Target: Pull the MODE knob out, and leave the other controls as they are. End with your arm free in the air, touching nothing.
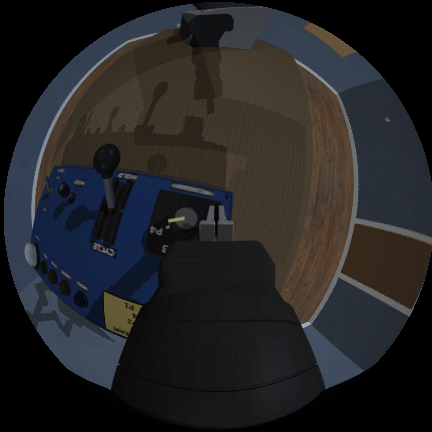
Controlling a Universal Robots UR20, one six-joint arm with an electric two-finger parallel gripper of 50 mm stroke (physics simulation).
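Frame: origin at the arm's base, x right, y ahead, z up, level; millimetres.
Where they show: gripper, fingertip midpoint: [216, 214].
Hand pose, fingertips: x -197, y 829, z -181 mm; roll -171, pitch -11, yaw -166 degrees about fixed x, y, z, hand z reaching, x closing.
Observation:
Things, the pixels of their top centre, and the offset from my fingertips. "spot": a spot on its surface instead.
- small black knob, top centre: [58, 189] dx +273, dy +14, dz +4 mm
- round grey dial, top centre: [184, 224] dx +33, dy +20, dz -2 mm
- lever with a black ball, top centre: [98, 154] dx +154, dy -39, dz +29 mm
- toggle, top centre: [42, 183] dx +393, dy +14, dz -5 mm
- blue button, surface spot: [80, 299] spot: dx +183, dy +165, dz +46 mm
- yellow label, surface spot: [116, 312] spot: dx +117, dy +167, dz +31 mm
A small black knob [63, 189] stands at the upper left of the blue control panel [140, 197], beside a small label that seems to read MODE. A smaller dark part lies close to it; how far out the knob stands is too small to tell. My gripper [216, 214] is shut and empty, over the panel's right part, well away from that knob. The gripper's fingertips show just right of a round grey dial [188, 218] with a yellow pointer towards P4. The gripper body hides part of the panel.
A lever with a black ball [106, 160] rises between the HOLD and CYCLE labels. A toggle [48, 185] stands at the far left. A white button [31, 254], a blue button [80, 299] and several others line the lower left edge. A yellow label [116, 312] lies nearby.

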